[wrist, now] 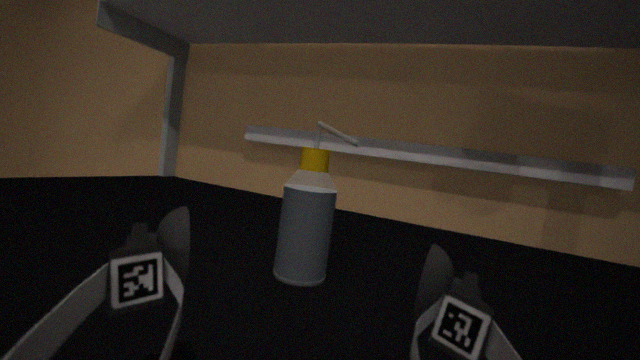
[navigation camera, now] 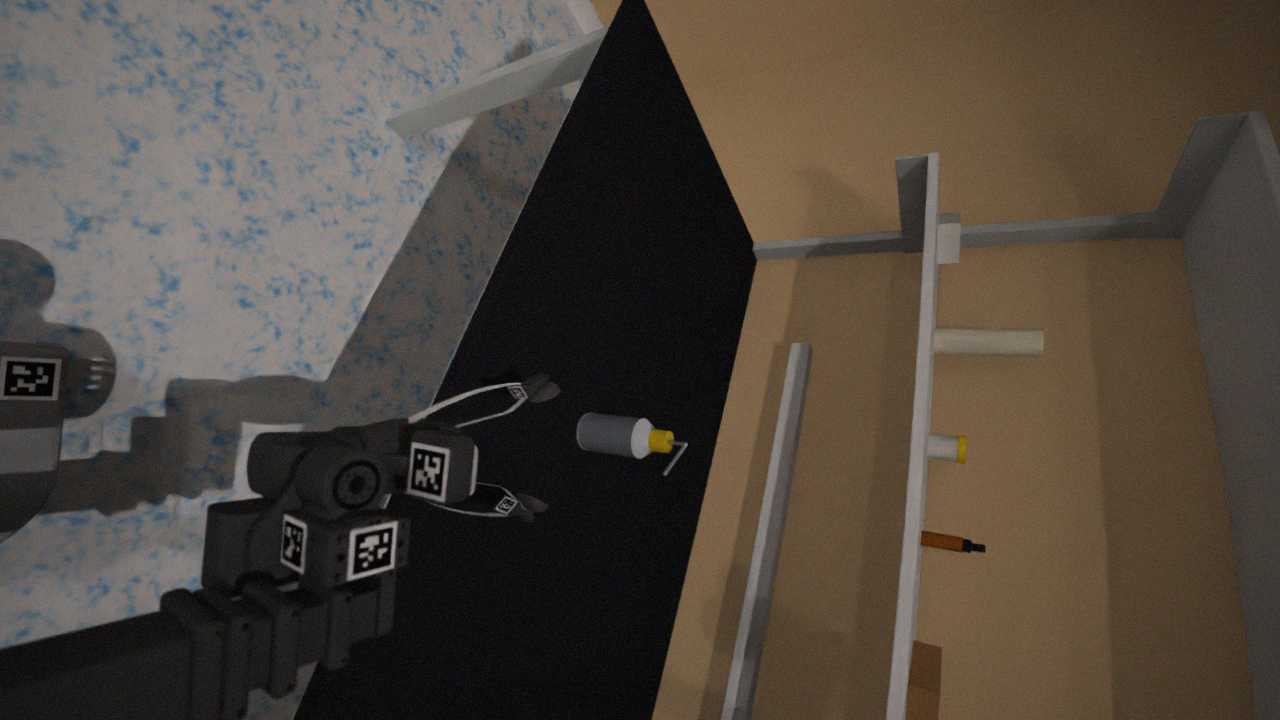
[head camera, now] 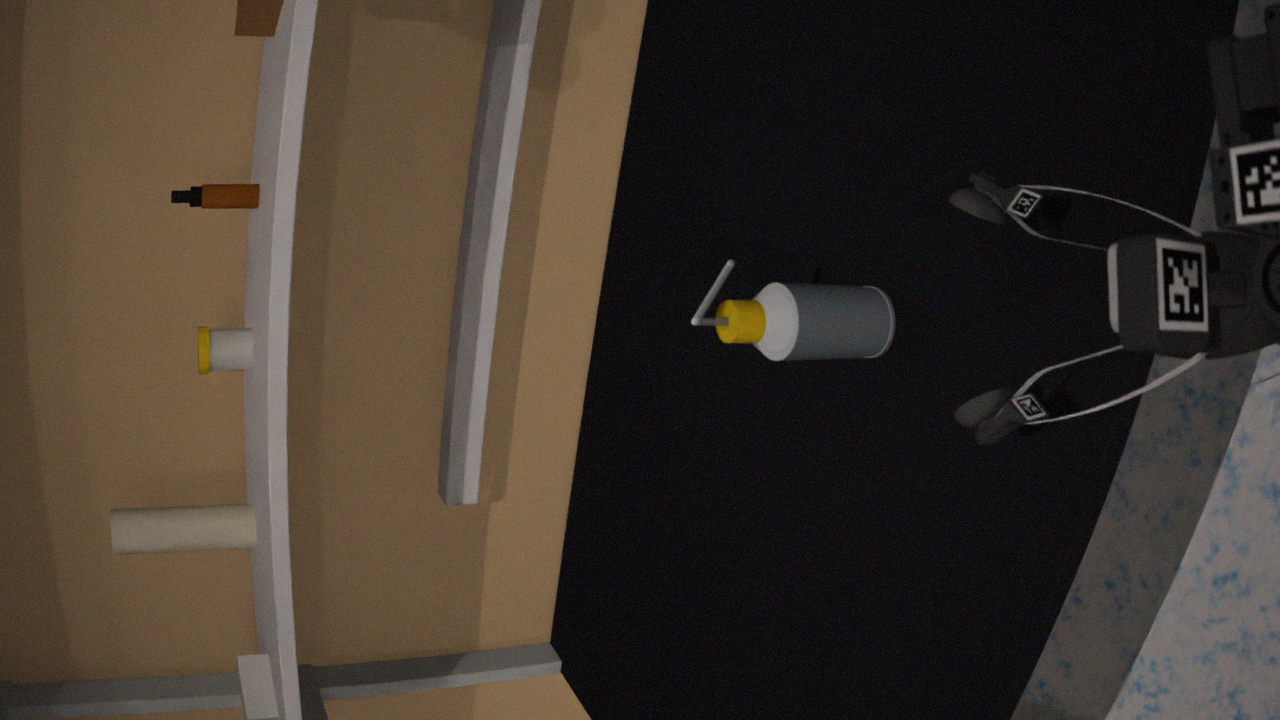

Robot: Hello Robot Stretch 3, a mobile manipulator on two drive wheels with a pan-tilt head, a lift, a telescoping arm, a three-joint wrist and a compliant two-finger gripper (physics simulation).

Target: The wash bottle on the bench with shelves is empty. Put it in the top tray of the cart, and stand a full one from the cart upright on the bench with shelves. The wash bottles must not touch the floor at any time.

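Frame: origin at the robot's base, x back, y left, z down, level; centimetres.
Seen in the pictures: gripper, fingertip midpoint: (wrist: 306, 253) (navigation camera: 548, 446) (head camera: 961, 307).
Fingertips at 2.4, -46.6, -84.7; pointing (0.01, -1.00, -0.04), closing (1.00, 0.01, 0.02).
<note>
A point is followed by its place in that frame, as x, y, z.
A wash bottle (head camera: 839, 322) @[2.2, -62.0, -82.3] (navigation camera: 612, 435) @[2.1, -62.0, -83.0] (wrist: 305, 235) @[2.4, -62.0, -81.7] stands upright on the black top of the bench with shelves (head camera: 760, 555) (navigation camera: 626, 268) (wrist: 380, 270). It has a grey-blue body, a pale shoulder, a yellow cap and a bent grey spout. My gripper (head camera: 978, 306) @[2.4, -46.6, -84.7] (navigation camera: 536, 447) @[2.4, -46.6, -84.7] (wrist: 306, 253) @[2.4, -46.6, -84.7] is open and empty, its two fingers wide apart. It is over the bench top on the front side of the bottle, with a gap between the fingertips and the bottle. The fingers point towards the bottle, which shows between them in the wrist view. The cart does not show in these views.
Above the bench top runs a shelf (head camera: 273, 429) @[-5.5, -89.5, -121.4] (navigation camera: 921, 402) @[-5.8, -89.7, -121.2] (wrist: 350, 20), bearing an orange bottle (head camera: 230, 196) @[16.6, -97.7, -125.0] (navigation camera: 941, 540) @[16.5, -97.8, -124.9], a yellow-lidded jar (head camera: 232, 349) @[2.0, -104.4, -124.2] (navigation camera: 943, 447) @[1.8, -104.4, -124.5] and a pale cylinder (head camera: 183, 529) @[-17.9, -114.0, -130.8] (navigation camera: 989, 342) @[-17.9, -114.0, -131.3]. A grey rail (head camera: 483, 268) @[10.9, -111.4, -93.6] (navigation camera: 769, 537) @[24.1, -105.7, -94.1] (wrist: 450, 160) @[33.1, -102.0, -92.7] runs behind the bottle.
</note>
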